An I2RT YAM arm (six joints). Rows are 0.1 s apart.
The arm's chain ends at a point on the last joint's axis. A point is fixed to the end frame.
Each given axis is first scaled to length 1.
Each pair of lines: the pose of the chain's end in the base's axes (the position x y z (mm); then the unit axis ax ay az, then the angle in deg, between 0 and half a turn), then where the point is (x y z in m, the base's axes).
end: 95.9 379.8 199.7 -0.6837 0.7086 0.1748 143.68
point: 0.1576 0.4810 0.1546
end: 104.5 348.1 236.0 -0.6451 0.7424 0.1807 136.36
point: 0.1790 0.4459 0.2051
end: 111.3 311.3 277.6 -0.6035 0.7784 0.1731 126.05
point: 0.2000 0.4013 0.2670
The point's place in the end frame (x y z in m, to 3 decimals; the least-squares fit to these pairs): -0.047 -0.042 0.110
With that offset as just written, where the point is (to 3 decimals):
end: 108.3 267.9 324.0 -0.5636 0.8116 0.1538 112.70
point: 0.207 0.345 0.341
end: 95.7 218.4 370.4 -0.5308 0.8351 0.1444 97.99
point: 0.196 0.281 0.417
